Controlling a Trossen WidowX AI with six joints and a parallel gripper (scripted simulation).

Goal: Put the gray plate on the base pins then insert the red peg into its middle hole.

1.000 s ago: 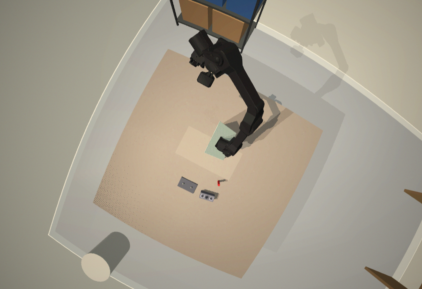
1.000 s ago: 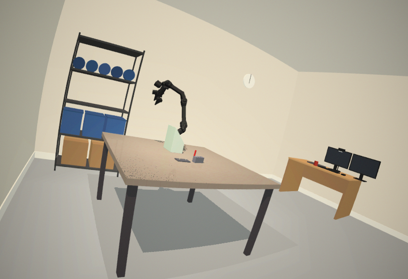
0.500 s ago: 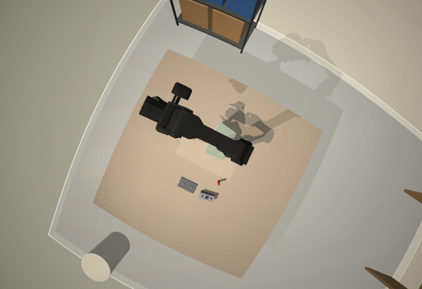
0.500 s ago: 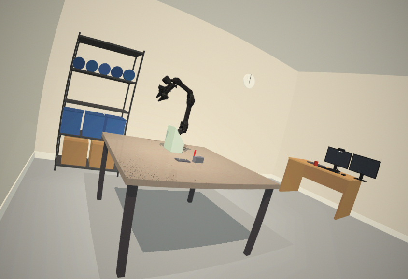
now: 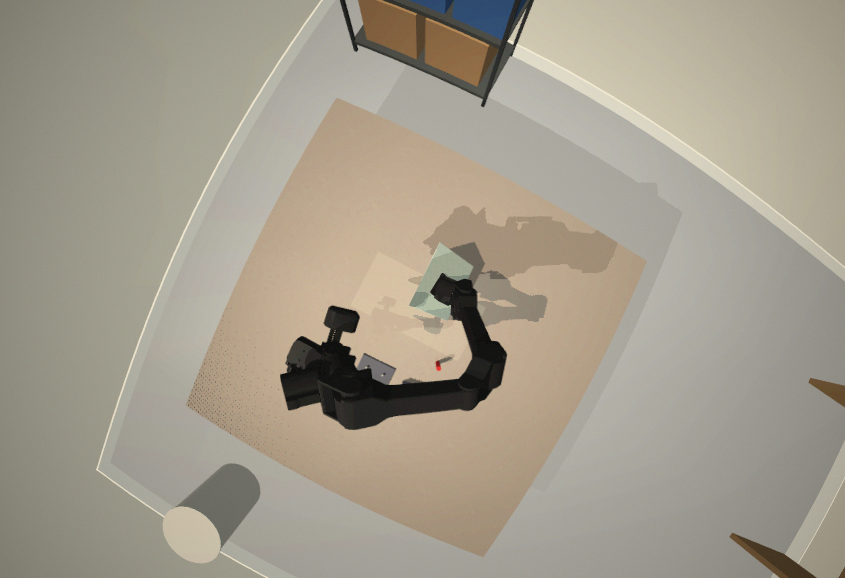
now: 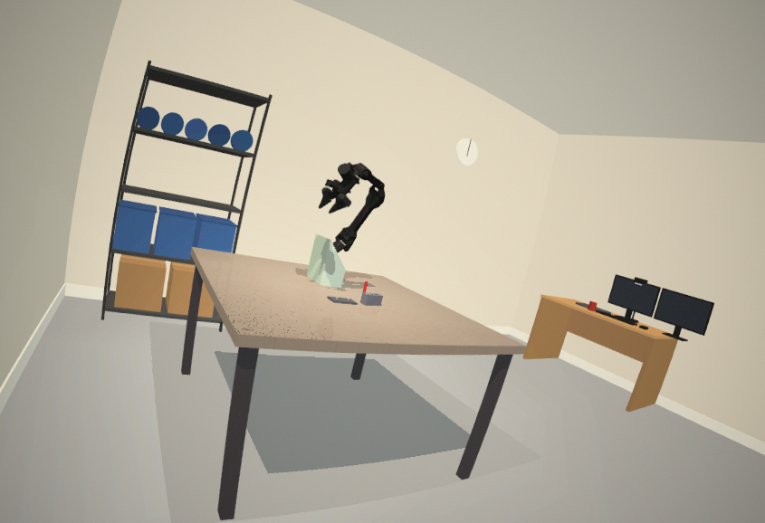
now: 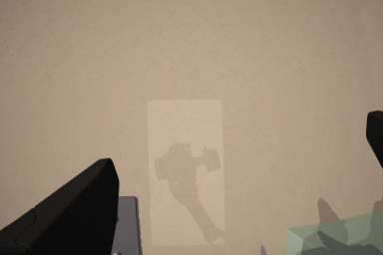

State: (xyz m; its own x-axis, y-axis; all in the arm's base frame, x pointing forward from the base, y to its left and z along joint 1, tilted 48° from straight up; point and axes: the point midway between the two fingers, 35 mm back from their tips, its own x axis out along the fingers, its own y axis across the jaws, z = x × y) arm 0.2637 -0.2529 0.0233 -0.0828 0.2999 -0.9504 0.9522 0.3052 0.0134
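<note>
Now: gripper tip 33 cm above the gray plate, 29 cm to the right of it and 10 cm short of it. Round my gripper tip: red peg (33 cm below, 30 cm to the left, 2 cm behind); then gray base (36 cm below, 14 cm to the left, 11 cm ahead).
</note>
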